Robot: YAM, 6 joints.
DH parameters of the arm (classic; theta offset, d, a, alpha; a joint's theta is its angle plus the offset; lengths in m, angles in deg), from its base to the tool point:
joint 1: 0 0.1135 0.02 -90
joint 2: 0 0 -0.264 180
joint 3: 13.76 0 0.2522 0
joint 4: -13.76 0 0.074 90
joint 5: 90 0 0 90
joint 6: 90 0.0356 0 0
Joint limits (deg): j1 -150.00..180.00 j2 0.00..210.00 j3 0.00..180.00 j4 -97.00..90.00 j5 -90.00..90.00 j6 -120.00..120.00
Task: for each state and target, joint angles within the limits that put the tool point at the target. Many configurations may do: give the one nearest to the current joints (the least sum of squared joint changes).
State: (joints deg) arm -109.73 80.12 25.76 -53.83 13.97 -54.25
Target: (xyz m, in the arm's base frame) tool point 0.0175 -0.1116 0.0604
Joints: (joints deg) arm -79.76 94.30 20.04 -43.54 4.21 -54.25
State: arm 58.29 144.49 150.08 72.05 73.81 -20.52
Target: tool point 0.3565 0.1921 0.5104
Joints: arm 33.23 137.12 156.55 85.45 77.09 -20.52
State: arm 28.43 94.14 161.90 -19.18 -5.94 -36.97
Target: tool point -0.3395 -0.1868 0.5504
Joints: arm 29.50 46.59 180.00 -35.99 -7.37 -36.97
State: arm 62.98 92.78 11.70 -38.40 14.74 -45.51
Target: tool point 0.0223 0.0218 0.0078
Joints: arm 58.86 126.06 6.76 -16.25 12.68 -45.51
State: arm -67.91 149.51 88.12 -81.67 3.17 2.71
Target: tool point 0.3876 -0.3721 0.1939
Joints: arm -43.73 142.58 132.06 -48.85 1.49 2.71
